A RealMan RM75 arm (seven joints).
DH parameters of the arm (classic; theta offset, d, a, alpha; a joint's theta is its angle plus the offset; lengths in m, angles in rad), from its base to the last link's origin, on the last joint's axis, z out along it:
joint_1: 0 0.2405 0 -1.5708
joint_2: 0 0 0 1.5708
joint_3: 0 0.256 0 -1.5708
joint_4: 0 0 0 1.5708
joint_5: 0 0.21 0 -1.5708
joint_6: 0 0 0 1.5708
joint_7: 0 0.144 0 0
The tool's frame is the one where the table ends.
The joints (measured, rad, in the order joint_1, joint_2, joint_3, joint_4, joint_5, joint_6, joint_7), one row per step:
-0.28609, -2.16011, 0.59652, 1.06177, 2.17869, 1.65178, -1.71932
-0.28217, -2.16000, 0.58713, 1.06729, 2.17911, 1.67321, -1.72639
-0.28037, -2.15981, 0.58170, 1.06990, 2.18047, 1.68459, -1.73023
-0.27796, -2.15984, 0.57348, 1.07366, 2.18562, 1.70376, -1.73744
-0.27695, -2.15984, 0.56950, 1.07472, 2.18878, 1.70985, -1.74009
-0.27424, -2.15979, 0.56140, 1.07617, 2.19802, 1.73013, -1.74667
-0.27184, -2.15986, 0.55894, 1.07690, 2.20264, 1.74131, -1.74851
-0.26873, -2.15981, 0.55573, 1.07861, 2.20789, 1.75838, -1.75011
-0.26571, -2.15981, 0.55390, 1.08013, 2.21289, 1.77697, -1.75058
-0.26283, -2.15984, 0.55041, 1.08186, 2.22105, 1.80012, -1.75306
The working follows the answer.
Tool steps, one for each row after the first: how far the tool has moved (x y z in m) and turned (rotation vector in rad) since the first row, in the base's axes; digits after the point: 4 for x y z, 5 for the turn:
0.0001, -0.0032, 0.0016, -0.00737, -0.01182, 0.00416
0.0001, -0.0050, 0.0025, -0.01181, -0.01753, 0.00694
0.0000, -0.0080, 0.0033, -0.02244, -0.02607, 0.01250
-0.0004, -0.0092, 0.0037, -0.02582, -0.02832, 0.01620
-0.0010, -0.0129, 0.0039, -0.04109, -0.03601, 0.02369
-0.0013, -0.0152, 0.0037, -0.05055, -0.03950, 0.02599
-0.0014, -0.0184, 0.0037, -0.06372, -0.04483, 0.02669
-0.0011, -0.0216, 0.0034, -0.07893, -0.05053, 0.02502
-0.0008, -0.0256, 0.0032, -0.09858, -0.05769, 0.02535

Tool pose at each row, in the base's axes (x y z in m, rotation vector in rad; rounded; the steps above come from the unrounded poses):
-0.3132, 0.2718, 0.0413, -2.52263, -1.05527, -0.48206
-0.3131, 0.2685, 0.0429, -2.52650, -1.06830, -0.49339
-0.3131, 0.2668, 0.0438, -2.52860, -1.07598, -0.49830
-0.3132, 0.2637, 0.0447, -2.53425, -1.09120, -0.50362
-0.3136, 0.2626, 0.0450, -2.53474, -1.09824, -0.50417
-0.3142, 0.2588, 0.0452, -2.54301, -1.11794, -0.50591
-0.3145, 0.2565, 0.0451, -2.54965, -1.12687, -0.50597
-0.3146, 0.2534, 0.0450, -2.56056, -1.13646, -0.50737
-0.3143, 0.2501, 0.0448, -2.57481, -1.14434, -0.50909
-0.3140, 0.2462, 0.0445, -2.59152, -1.15755, -0.51030

